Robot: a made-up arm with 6 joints.
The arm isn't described. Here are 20 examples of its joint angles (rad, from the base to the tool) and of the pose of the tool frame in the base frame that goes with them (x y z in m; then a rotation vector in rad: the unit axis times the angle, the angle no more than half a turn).
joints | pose
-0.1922 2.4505 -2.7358 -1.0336 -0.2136 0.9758 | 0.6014 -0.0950 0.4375 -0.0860 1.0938 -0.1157
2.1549 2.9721 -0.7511 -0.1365 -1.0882 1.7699 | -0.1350 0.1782 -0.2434 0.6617 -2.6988 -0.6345
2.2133 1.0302 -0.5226 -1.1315 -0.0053 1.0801 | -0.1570 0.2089 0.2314 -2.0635 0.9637 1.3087
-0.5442 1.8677 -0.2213 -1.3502 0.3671 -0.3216 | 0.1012 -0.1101 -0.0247 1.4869 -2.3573 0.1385
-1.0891 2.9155 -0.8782 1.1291 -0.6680 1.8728 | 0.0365 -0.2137 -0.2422 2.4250 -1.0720 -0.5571
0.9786 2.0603 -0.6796 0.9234 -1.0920 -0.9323 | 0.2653 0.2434 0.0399 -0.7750 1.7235 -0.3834
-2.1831 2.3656 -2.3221 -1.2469 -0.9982 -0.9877 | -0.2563 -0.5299 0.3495 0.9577 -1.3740 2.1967
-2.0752 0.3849 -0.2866 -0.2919 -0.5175 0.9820 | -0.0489 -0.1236 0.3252 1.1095 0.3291 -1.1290
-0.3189 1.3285 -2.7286 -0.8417 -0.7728 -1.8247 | -0.0570 0.0841 0.7683 0.2598 -1.0171 -2.7803
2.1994 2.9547 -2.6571 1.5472 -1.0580 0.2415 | -0.2888 0.5735 0.0722 0.5092 2.0749 1.9301
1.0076 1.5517 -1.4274 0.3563 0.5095 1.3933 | 0.2070 0.3658 0.3504 0.7851 2.5355 1.5511
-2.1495 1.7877 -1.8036 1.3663 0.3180 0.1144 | -0.2396 -0.4334 0.4361 1.5392 -0.1200 -0.3011
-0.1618 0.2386 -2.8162 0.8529 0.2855 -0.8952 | -0.6159 0.1262 0.3893 -0.2442 -0.8922 -0.3050
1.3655 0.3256 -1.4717 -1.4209 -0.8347 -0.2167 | -0.1219 -0.1579 0.5880 -0.2493 -0.7989 -0.1173
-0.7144 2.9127 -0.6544 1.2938 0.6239 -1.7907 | 0.1071 -0.0042 -0.1873 -0.5290 -2.5173 -1.2669
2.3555 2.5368 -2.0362 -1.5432 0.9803 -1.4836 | -0.3479 0.4883 0.1149 -1.4655 -1.4732 -1.3890
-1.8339 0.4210 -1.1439 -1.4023 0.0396 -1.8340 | -0.0071 -0.0081 0.5652 0.4944 -0.6466 1.1350
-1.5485 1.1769 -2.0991 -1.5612 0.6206 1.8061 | -0.0669 -0.1081 0.7209 0.8803 -0.1412 -1.3984
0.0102 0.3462 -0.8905 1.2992 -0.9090 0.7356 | -0.0021 -0.0905 0.4890 1.0525 -0.3696 1.4541
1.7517 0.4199 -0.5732 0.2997 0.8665 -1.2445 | -0.0469 0.1075 0.2828 -2.2162 0.2485 0.6416
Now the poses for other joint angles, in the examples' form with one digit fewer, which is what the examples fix.
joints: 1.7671 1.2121 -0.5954 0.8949 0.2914 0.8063
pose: -0.081 0.269 0.191 0.245 -2.569 -1.117
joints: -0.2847 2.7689 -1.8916 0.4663 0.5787 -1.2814
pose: 0.519 -0.121 -0.124 -0.865 2.657 0.096
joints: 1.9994 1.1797 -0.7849 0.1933 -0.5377 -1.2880
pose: -0.122 0.294 0.351 -1.378 0.099 0.672
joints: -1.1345 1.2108 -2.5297 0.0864 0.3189 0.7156
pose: 0.008 -0.009 0.778 0.384 0.297 -0.324
